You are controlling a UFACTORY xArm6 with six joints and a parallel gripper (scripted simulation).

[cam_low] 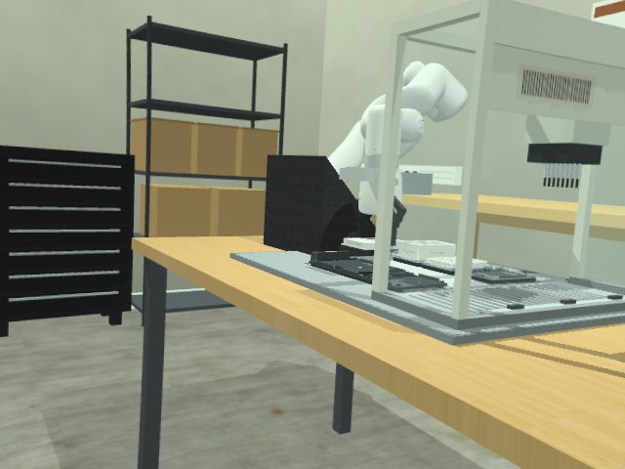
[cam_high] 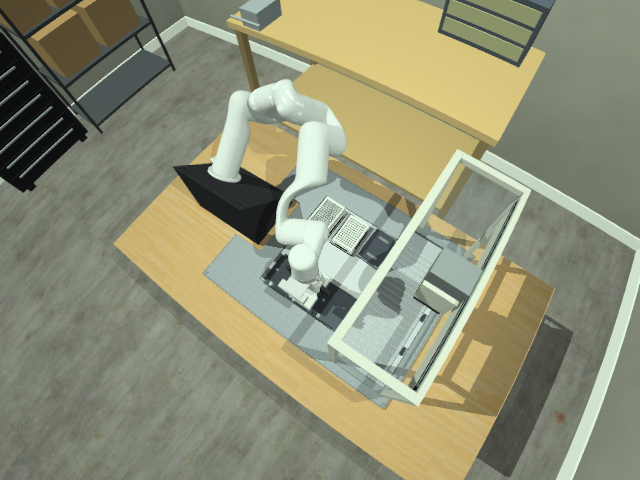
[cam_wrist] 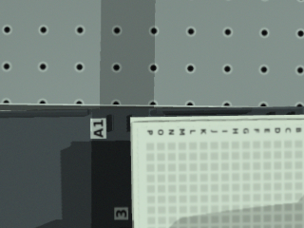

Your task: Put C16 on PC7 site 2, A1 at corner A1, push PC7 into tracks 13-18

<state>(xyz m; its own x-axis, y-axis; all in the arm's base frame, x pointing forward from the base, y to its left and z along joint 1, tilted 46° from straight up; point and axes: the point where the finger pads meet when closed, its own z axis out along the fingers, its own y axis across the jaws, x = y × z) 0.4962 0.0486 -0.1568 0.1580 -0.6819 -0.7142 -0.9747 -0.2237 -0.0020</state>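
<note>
The carrier PC7 is 7 cm below my hand and 1 cm behind it. Also, from my hand: nest S3: 29 cm to the left, 8 cm below, 7 cm ahead; then post: 21 cm ahead, 16 cm above, 11 cm to the right.
</note>
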